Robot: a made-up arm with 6 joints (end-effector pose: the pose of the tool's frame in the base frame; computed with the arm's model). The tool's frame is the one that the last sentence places.
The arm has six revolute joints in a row. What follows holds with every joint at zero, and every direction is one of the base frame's.
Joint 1 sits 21 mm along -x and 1 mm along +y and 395 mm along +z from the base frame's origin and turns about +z.
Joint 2 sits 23 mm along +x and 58 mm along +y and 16 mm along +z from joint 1 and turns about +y.
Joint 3 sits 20 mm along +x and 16 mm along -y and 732 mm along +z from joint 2 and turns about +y.
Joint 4 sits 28 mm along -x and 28 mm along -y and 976 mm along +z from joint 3 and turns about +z.
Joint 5 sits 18 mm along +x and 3 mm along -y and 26 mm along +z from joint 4 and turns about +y.
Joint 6 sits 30 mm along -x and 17 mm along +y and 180 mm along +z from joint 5 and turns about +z.
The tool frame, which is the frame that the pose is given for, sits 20 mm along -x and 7 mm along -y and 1 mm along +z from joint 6; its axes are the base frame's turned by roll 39.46, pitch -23.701 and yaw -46.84 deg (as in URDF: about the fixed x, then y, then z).
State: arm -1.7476 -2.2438 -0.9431 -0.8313 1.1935 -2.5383
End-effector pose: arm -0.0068 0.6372 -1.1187 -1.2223 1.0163 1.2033
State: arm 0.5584 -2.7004 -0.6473 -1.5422 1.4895 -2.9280
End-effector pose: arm -0.0089 -0.2068 -1.2497 0.8047 0.9063 -1.5210
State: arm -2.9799 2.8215 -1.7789 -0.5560 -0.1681 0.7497
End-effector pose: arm -1.2099 -0.2306 0.3656 -0.3889 0.2694 2.7025
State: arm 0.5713 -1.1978 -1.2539 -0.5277 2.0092 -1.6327
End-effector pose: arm -1.1551 -0.7940 0.0594 0.7232 -0.4336 -1.5349
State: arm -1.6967 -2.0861 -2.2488 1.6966 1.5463 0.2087
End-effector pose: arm 0.1398 -0.3994 -0.2691 1.8154 1.0277 0.4078
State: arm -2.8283 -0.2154 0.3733 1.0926 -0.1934 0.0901
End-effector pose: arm -0.0416 0.0379 2.2958 -0.1332 -1.1872 -2.1428
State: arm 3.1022 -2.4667 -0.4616 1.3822 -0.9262 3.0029
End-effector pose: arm 0.5975 0.0892 -1.2414 0.8361 2.9764 0.2104
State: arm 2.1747 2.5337 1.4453 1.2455 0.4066 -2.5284
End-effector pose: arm 0.1437 -0.4024 -1.0134 2.3408 0.4709 -1.0710
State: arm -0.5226 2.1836 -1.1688 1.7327 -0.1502 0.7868
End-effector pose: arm 1.3496 -0.8258 0.6068 1.8617 0.2916 0.7719
